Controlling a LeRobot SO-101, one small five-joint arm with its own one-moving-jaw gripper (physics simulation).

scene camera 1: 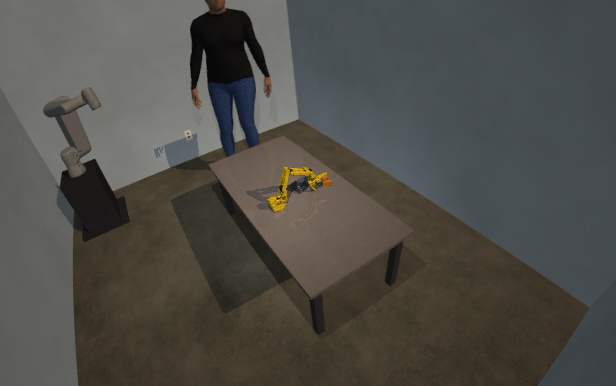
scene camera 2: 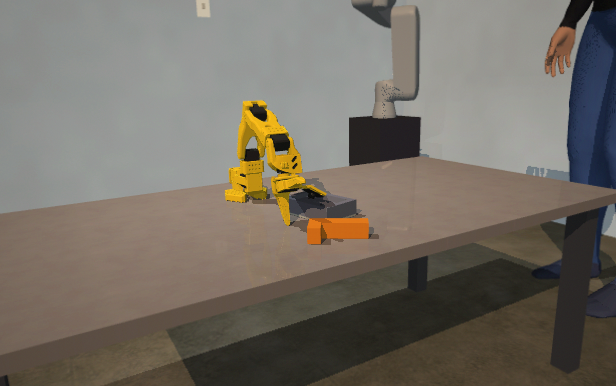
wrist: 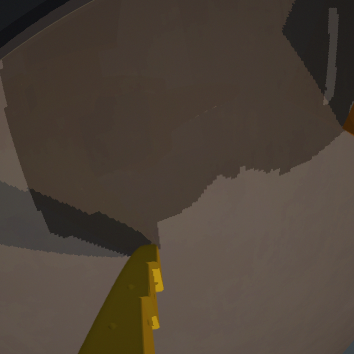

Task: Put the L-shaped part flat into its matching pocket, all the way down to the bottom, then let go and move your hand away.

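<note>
Resting on the table: an orange L-shaped part (scene camera 2: 318,228). A grey pocket block (wrist: 26,26) is also visible to me.
</note>
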